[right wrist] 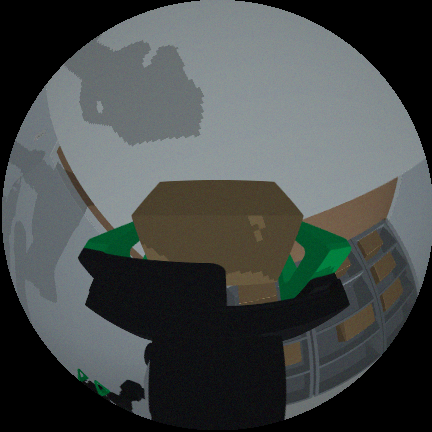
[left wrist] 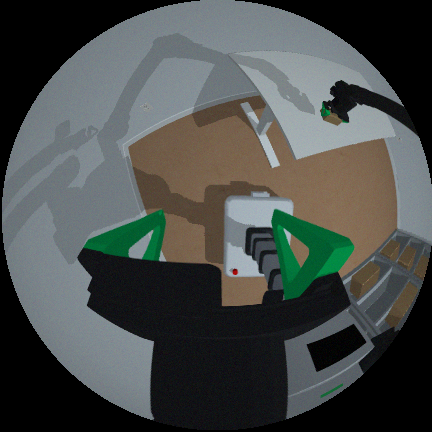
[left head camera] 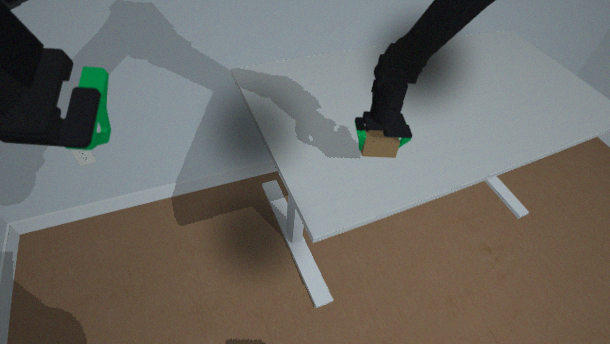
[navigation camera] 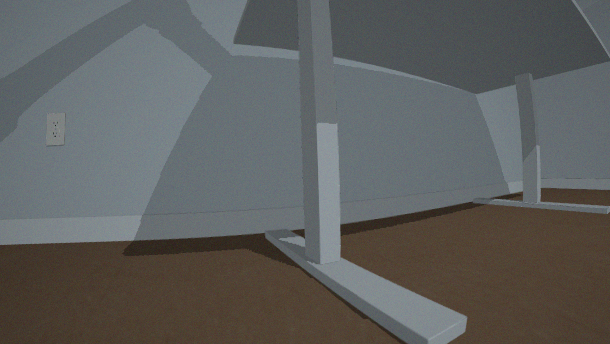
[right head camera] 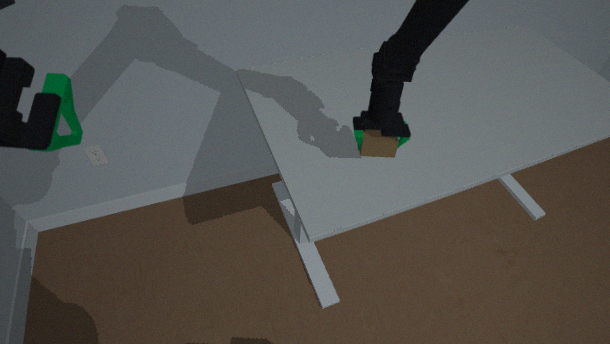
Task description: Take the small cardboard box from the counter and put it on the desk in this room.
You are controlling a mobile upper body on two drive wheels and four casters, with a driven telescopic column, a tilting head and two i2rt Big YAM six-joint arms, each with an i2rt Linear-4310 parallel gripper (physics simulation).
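Places are measured from the left arm's base along level axes (x ahead, y up, z right), in centimetres.
Where they show: left gripper, between the fingertips: (left wrist: pixel 218 215) (left head camera: pixel 60 132) (right head camera: pixel 37 135); right gripper, between the fingertips: (right wrist: pixel 216 214) (left wrist: pixel 328 117) (left head camera: pixel 376 149) (right head camera: pixel 376 149).
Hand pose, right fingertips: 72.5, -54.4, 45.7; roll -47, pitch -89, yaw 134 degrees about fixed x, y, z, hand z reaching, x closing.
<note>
Things, the pixels of their top centre, and the offset from my right fingertips, as dx, dy, dz. Level surfaces: height alone.
- small brown cardboard box, centre of its top: (right wrist: pixel 217 267) (right head camera: pixel 379 133) (left head camera: pixel 381 134) (left wrist: pixel 334 113) +0.4, +5.3, +0.0
- white desk, height of its surface: dy -9.0
- wall outlet, centre of its top: (navigation camera: pixel 56 113) (left head camera: pixel 77 145) (right head camera: pixel 90 146) +32.1, -35.2, -108.2
A small brown cardboard box (left head camera: pixel 380 145) (right head camera: pixel 379 144) (left wrist: pixel 332 119) (right wrist: pixel 217 240) is between the green fingers of my right gripper (left head camera: pixel 382 142) (right head camera: pixel 381 142) (left wrist: pixel 328 117), which is shut on it. The box appears above the white desk (left head camera: pixel 450 140) (right head camera: pixel 450 140) (left wrist: pixel 310 140) (right wrist: pixel 280 110); its shadow lies to the left on the desk top. The gap under the box is hard to judge. In the navigation camera the underside of the desk (navigation camera: pixel 425 40) shows. My left gripper (left wrist: pixel 218 215) is open and empty, left of the desk, in front of the wall. The counter does not show clearly.
White desk legs (left head camera: pixel 295 220) (right head camera: pixel 300 230) (navigation camera: pixel 322 150) stand on the brown floor, with feet (left head camera: pixel 315 280) (navigation camera: pixel 390 300) sticking out. The robot's white base (left wrist: pixel 240 210) is near the desk. A grey shelf unit (right wrist: pixel 313 370) with several brown boxes stands at the right. A wall outlet (navigation camera: pixel 56 129) is at the left.
</note>
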